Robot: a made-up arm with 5 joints.
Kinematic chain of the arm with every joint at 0, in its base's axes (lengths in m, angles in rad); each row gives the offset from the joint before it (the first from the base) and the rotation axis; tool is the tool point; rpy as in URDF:
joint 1: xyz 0 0 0.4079 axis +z
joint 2: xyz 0 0 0 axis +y
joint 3: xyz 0.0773 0 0.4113 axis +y
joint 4: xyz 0.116 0 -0.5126 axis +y
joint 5: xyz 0.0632 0 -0.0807 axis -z
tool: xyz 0 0 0 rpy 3.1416 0 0
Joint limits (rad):
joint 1: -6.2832..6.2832
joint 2: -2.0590..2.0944
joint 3: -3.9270..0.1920
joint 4: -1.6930..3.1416
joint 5: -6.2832..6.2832
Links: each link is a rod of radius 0.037 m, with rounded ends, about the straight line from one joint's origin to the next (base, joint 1, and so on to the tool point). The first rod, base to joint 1, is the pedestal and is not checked.
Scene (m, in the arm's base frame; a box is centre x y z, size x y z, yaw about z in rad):
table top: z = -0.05
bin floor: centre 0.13 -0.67 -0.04 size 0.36 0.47 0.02 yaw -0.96
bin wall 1: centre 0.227 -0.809 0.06 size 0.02 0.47 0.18 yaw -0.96
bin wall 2: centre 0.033 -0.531 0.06 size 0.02 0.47 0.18 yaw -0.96
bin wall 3: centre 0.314 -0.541 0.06 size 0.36 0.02 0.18 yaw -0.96
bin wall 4: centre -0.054 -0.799 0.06 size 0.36 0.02 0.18 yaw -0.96
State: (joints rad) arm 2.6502 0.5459 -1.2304 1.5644 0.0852
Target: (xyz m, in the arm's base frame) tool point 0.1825 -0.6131 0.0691
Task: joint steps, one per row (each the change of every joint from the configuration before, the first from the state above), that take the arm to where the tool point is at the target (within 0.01 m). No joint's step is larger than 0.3 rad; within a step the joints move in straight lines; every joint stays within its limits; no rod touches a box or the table.
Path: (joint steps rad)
1: 0.2485 -0.0508 -0.0859 -0.1074 -0.0668
2: 0.2485 -0.0508 -0.0859 -0.1075 -0.0668
3: 0.2485 -0.0508 -0.0860 -0.1074 -0.0669
4: 0.2485 -0.0508 -0.0859 -0.1075 -0.0668
5: 0.2485 -0.0507 -0.0859 -0.1074 -0.0668
6: 0.2772 0.1594 0.0839 0.1092 0.0835
7: 0.2773 0.1595 0.0839 0.1092 0.0835
8: 0.2772 0.1594 0.0838 0.1092 0.0836
9: 0.2773 0.1595 0.0839 0.1092 0.0835

